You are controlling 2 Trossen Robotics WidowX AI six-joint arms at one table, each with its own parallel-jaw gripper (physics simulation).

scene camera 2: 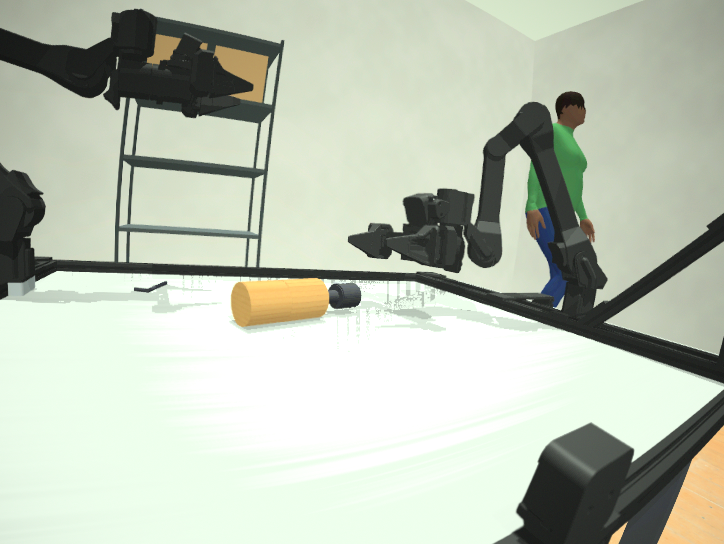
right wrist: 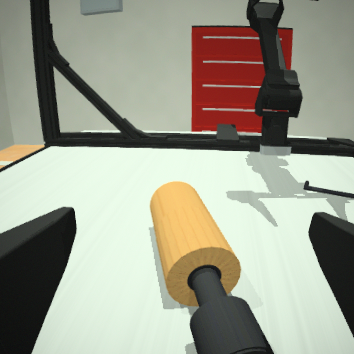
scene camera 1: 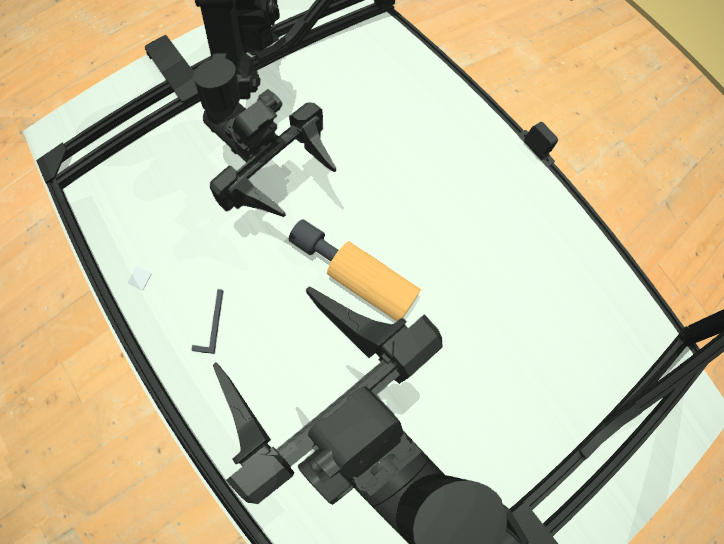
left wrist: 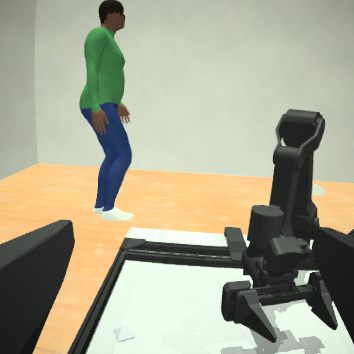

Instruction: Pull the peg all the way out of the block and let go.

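Pixels of known places: left gripper, fingertip midpoint: (scene camera 2: 246,95) (scene camera 1: 260,326) (left wrist: 197,237); right gripper, fingertip midpoint: (scene camera 2: 365,240) (right wrist: 196,222) (scene camera 1: 310,192) (left wrist: 306,333); left arm's base, origin of the base link: (scene camera 2: 6,278) (right wrist: 272,142); right arm's base, origin of the base link: (scene camera 2: 575,316) (scene camera 1: 256,39).
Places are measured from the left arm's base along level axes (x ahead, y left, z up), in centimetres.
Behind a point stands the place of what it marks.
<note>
The orange-yellow cylindrical block (scene camera 1: 374,280) {x 38.0, y -17.6, z 3.6 cm} (scene camera 2: 280,301) {x 37.2, y -21.3, z 1.6 cm} (right wrist: 187,225) {x 41.5, y -18.1, z 3.6 cm} lies on its side on the table. The dark peg (scene camera 1: 306,236) {x 49.1, y -15.0, z 2.7 cm} (scene camera 2: 346,295) {x 48.7, y -17.6, z 1.3 cm} (right wrist: 225,325) {x 50.0, y -15.8, z 2.7 cm} sticks out of one end of it, its thick head and part of its narrow shaft showing; the rest is hidden inside. My right gripper (scene camera 1: 309,192) {x 51.1, y -17.6, z 9.6 cm} (scene camera 2: 369,239) {x 51.1, y -17.6, z 9.6 cm} (left wrist: 306,333) {x 51.1, y -17.6, z 9.6 cm} (right wrist: 196,222) {x 51.1, y -17.6, z 9.6 cm} is open and empty, above the table and short of the peg's head. My left gripper (scene camera 1: 262,326) {x 35.0, y 0.1, z 32.4 cm} (scene camera 2: 245,95) {x 35.0, y 0.1, z 32.4 cm} (left wrist: 197,237) {x 35.0, y 0.1, z 32.4 cm} is open and empty, high above the table.
A black L-shaped bar (scene camera 1: 216,321) (scene camera 2: 151,286) and a small pale square (scene camera 1: 139,277) {x 62.4, y 7.9, z -1.6 cm} (left wrist: 124,333) {x 62.2, y 7.8, z -1.6 cm} lie on the table (scene camera 1: 497,233) {x 32.2, y -39.3, z -1.9 cm}. A black frame (scene camera 1: 608,228) {x 19.1, y -56.5, z -2.5 cm} runs around the edge, with a camera box (scene camera 1: 541,139) {x 38.3, y -56.8, z 2.6 cm} (scene camera 2: 585,462) {x 36.8, y -58.5, z 3.5 cm} on it.
</note>
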